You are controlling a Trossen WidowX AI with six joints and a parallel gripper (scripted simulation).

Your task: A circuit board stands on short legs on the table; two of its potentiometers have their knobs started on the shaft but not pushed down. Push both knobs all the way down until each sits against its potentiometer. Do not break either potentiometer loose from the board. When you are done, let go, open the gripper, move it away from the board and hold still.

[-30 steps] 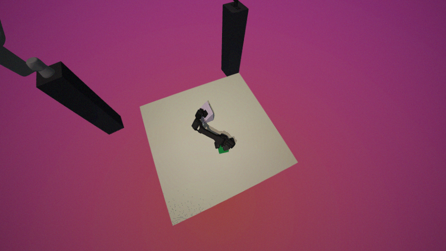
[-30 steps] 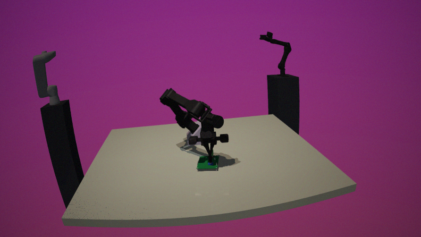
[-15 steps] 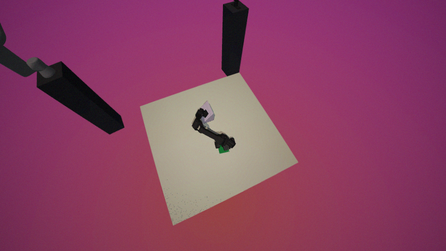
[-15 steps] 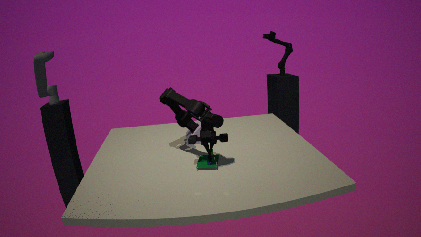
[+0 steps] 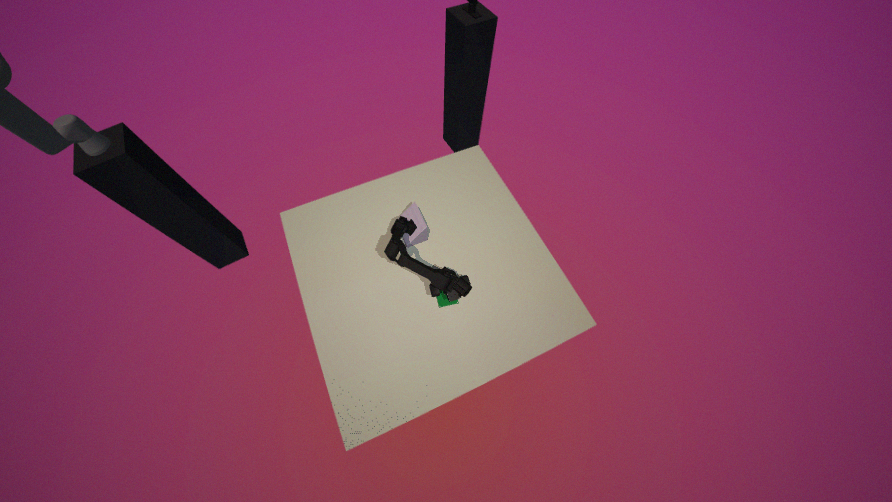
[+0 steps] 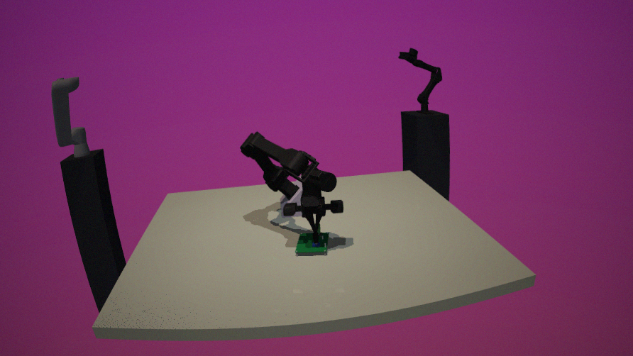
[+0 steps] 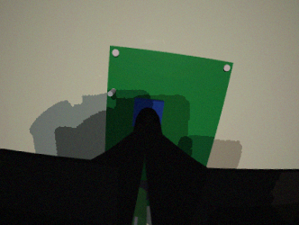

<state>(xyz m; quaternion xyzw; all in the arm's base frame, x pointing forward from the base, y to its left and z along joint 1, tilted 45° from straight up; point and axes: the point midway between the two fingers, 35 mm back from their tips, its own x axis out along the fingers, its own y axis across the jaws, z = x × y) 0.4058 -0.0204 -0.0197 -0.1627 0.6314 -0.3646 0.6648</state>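
Right now my gripper tip is 8 cm past the green knob, 2 cm to the right of it and 1 cm above it.
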